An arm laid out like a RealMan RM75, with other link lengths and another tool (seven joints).
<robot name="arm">
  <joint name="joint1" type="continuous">
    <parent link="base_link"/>
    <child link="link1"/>
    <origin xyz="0 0 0.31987" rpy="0 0 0"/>
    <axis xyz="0 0 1"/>
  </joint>
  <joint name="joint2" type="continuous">
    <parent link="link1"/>
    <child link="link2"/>
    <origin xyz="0 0 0" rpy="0 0 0"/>
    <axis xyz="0 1 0"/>
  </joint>
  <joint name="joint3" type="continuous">
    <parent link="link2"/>
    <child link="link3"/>
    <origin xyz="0 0 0.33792" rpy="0 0 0"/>
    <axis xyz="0 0 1"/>
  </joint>
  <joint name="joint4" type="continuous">
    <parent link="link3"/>
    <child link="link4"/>
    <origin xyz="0 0 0" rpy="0 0 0"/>
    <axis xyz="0 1 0"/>
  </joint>
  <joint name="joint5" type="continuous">
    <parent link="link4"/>
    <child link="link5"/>
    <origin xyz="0 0 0.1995" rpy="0 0 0"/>
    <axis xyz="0 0 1"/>
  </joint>
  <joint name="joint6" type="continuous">
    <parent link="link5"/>
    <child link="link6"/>
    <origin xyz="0 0 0" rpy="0 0 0"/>
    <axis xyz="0 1 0"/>
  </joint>
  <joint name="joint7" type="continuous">
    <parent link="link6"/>
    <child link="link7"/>
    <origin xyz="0 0 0.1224" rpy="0 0 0"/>
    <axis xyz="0 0 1"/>
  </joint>
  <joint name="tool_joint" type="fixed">
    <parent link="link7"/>
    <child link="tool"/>
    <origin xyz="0.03 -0.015 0.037" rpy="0.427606 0 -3.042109"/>
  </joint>
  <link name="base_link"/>
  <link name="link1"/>
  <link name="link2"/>
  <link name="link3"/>
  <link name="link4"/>
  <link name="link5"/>
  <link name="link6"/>
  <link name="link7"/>
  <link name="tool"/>
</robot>
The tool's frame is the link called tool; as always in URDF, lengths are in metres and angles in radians. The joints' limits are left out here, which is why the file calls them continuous.
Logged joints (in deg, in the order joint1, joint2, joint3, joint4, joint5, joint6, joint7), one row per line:
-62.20 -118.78 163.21 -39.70 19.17 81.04 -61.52
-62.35 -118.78 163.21 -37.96 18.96 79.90 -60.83
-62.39 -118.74 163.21 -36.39 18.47 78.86 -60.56
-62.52 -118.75 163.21 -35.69 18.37 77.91 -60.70
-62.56 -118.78 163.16 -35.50 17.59 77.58 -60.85
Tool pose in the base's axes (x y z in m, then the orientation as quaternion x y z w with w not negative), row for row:
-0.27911 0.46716 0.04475 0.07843 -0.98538 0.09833 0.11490
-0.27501 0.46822 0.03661 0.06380 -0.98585 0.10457 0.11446
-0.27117 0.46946 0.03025 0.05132 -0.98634 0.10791 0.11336
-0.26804 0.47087 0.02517 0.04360 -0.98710 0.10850 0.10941
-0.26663 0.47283 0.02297 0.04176 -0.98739 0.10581 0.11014
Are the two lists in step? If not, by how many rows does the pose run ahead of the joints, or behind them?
The pose runs 1 row behind the joints: the pose in row i belongs to the joints in row i - 1.
